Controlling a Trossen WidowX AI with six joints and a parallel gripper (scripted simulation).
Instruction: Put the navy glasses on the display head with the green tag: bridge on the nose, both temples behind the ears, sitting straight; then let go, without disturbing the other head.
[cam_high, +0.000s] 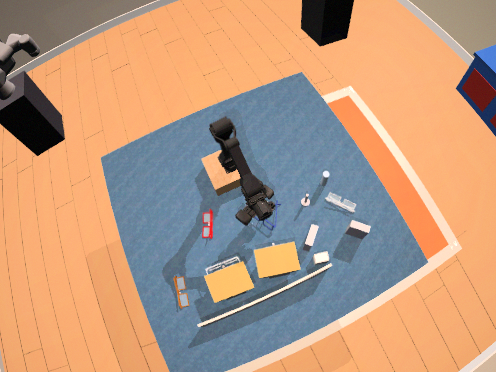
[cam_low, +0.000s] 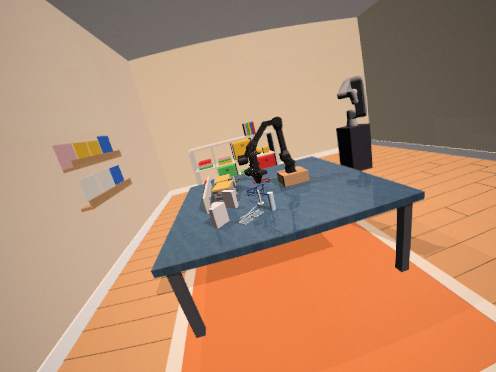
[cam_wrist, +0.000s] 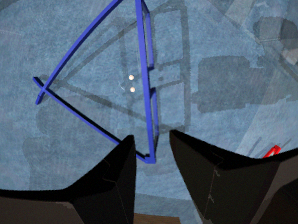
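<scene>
My gripper tip is 5 cm short of the small stand, 23 cm to the right of it and 3 cm above it.
</scene>
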